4 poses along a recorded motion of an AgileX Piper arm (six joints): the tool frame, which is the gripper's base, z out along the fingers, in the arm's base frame.
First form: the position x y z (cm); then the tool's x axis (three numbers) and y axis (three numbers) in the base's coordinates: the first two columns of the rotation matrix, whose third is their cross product.
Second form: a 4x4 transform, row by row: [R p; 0 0 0 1], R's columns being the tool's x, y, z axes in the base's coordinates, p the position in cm. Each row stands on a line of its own. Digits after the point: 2 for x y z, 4 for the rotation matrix.
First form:
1: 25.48 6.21 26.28 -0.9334 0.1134 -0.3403 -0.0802 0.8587 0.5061
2: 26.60 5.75 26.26 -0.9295 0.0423 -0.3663 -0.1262 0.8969 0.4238
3: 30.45 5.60 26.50 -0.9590 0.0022 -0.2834 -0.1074 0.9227 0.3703
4: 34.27 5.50 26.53 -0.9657 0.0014 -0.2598 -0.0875 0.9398 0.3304
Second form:
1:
-0.9334 -0.0802 0.3496 25.48
0.1134 0.8587 0.4997 6.21
-0.3403 0.5061 -0.7924 26.28
0 0 0 1

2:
-0.9295 -0.1262 0.3465 26.60
0.0423 0.8969 0.4401 5.75
-0.3663 0.4238 -0.8283 26.26
0 0 0 1

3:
-0.9590 -0.1074 0.2623 30.45
0.0022 0.9227 0.3856 5.60
-0.2834 0.3703 -0.8846 26.50
0 0 0 1

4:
-0.9657 -0.0875 0.2446 34.27
0.0014 0.9398 0.3418 5.50
-0.2598 0.3304 -0.9074 26.53
0 0 0 1

